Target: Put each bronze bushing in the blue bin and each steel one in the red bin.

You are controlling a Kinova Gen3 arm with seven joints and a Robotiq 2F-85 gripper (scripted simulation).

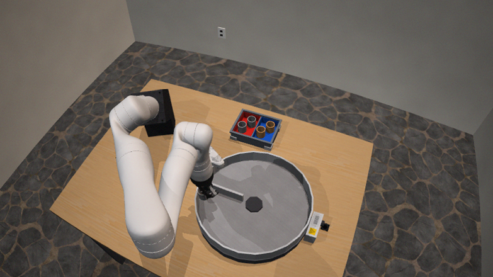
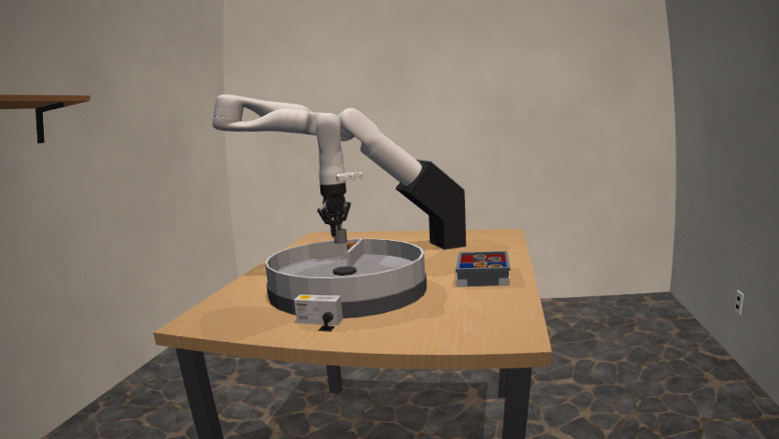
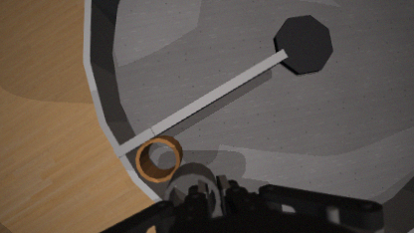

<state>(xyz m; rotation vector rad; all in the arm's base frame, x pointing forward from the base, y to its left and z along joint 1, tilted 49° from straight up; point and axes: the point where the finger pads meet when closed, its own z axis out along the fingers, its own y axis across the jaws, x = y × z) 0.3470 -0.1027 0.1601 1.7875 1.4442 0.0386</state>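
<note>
The two-part bin is 20 mm ahead of my hand, 420 mm to the left of it and 110 mm below it. The rest, counted from my hand: turntable 150 mm ahead, 60 mm to the left, 80 mm below.
</note>
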